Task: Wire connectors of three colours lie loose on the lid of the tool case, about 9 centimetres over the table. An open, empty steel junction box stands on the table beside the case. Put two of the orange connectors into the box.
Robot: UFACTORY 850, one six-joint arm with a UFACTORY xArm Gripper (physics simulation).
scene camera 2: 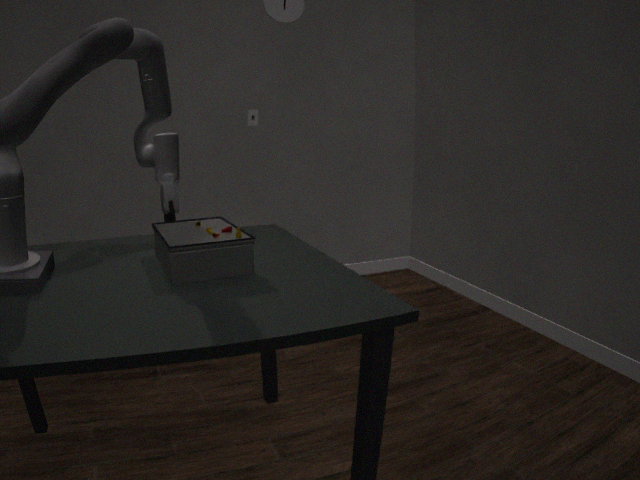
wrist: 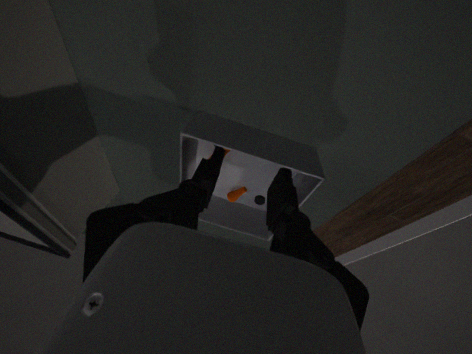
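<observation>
The steel junction box (wrist: pixel 312 192) stands open on the table in the wrist view; it does not show in the scene view. One orange connector (wrist: pixel 236 194) lies on its floor. Another orange connector (wrist: pixel 226 151) shows at the box's far side, partly hidden behind the left finger. My gripper (scene camera 2: pixel 169 219) (wrist: pixel 248 170) is partly open and empty, with its fingertips over the box. The tool case (scene camera 2: pixel 211 261) (wrist: pixel 30 210) stands beside it. On its lid lie a red connector (scene camera 2: pixel 226 229), a yellow connector (scene camera 2: pixel 238 232) and a few more small ones.
The table (scene camera 2: pixel 129 320) (wrist: pixel 250 65) carries the case, the box and the robot's base (scene camera 2: pixel 25 273). The case rises nearer the scene camera than my gripper. A dark round spot (wrist: pixel 259 200) shows inside the box. Wooden floor (wrist: pixel 400 185) lies beyond the table edge.
</observation>
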